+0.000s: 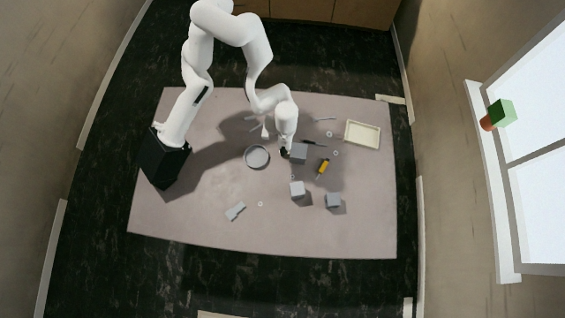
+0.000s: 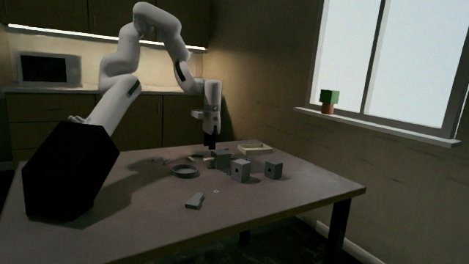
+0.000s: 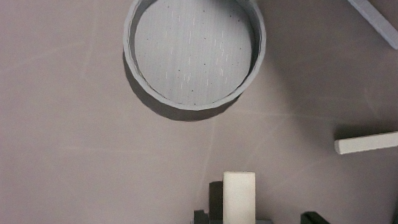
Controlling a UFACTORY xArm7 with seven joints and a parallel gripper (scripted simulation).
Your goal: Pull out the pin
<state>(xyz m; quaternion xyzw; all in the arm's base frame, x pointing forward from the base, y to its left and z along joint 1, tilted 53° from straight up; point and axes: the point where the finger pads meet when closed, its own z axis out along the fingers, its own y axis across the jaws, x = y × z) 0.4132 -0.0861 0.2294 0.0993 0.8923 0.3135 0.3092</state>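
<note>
The round grey dish lies 120 mm behind my hand, 100 mm below it and 40 mm to the right of it. The rest, counted from my hand: cream tray 350 mm ahead, 160 mm to the left, 110 mm below.
</note>
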